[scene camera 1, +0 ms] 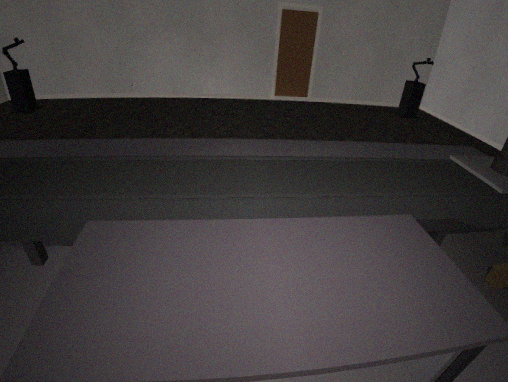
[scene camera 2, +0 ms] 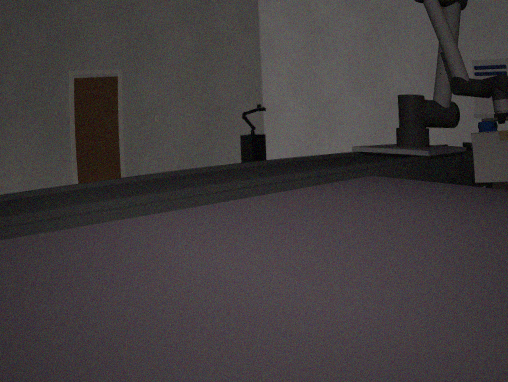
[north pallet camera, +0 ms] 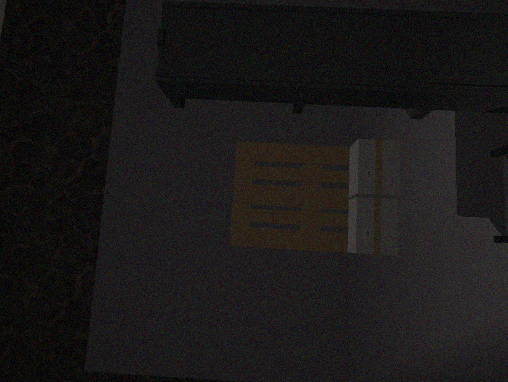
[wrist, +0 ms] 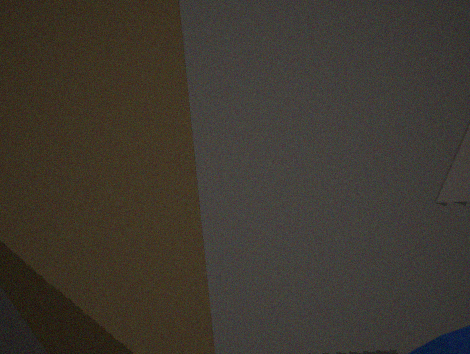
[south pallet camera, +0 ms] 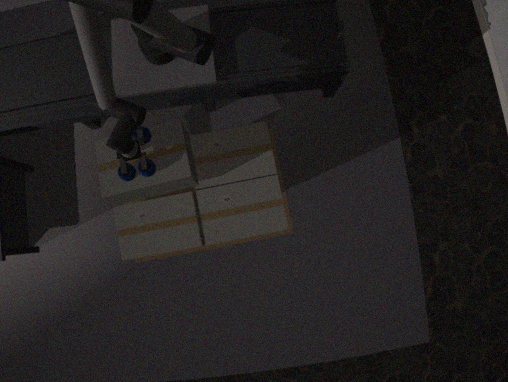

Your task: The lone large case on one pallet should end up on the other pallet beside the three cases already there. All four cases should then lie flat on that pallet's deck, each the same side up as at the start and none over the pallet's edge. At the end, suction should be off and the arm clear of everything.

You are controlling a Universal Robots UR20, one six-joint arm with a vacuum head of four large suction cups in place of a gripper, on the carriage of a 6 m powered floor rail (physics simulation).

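Frame: origin at the arm's base, x ahead, y left, z up, level; centimetres.
Seen in the pictures: end effector, tool point: (wrist: 214, 230); arm's base, origin of the base link: (scene camera 1: 505, 171) (scene camera 2: 413, 146).
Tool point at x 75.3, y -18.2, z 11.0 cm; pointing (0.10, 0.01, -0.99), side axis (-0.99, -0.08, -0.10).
Note:
Offsets run from my tool point to a thing's middle. Level surfaces: height alone.
My suction head (scene camera 2: 488, 125) (south pallet camera: 136, 155) is shut on the large case @(dx +3.3, dy +3.4, dz -10.7 cm) (scene camera 2: 485, 160) (south pallet camera: 170, 167) (wrist: 320, 175), gripping its taped top. In the south pallet camera the case is at the back left of the south pallet (south pallet camera: 288, 222), looking level and higher than the three cases there. How far its underside is above the deck is hidden. One case @(dx +1.2, dy +56.7, dz -40.4 cm) (south pallet camera: 235, 167) lies to its right, one @(dx +43.0, dy +0.7, dz -40.4 cm) (south pallet camera: 160, 245) in front of it and one @(dx +39.3, dy +59.1, dz -40.4 cm) (south pallet camera: 245, 222) diagonally at the front right. In the wrist view a blue cup (wrist: 447, 345) shows at the lower right corner.
The north pallet (north pallet camera: 280, 195) carries two taped cases (north pallet camera: 365, 160) (north pallet camera: 365, 225) along its right side. The floor rail (scene camera 1: 225, 177) (north pallet camera: 300, 55) and carriage (scene camera 2: 370, 149) (south pallet camera: 165, 75) run behind the pallets. A table @(dz -15.0 cm) (scene camera 1: 250, 300) (scene camera 2: 250, 285) stands in the scene views. A dark structure (south pallet camera: 14, 210) is left of the south pallet.

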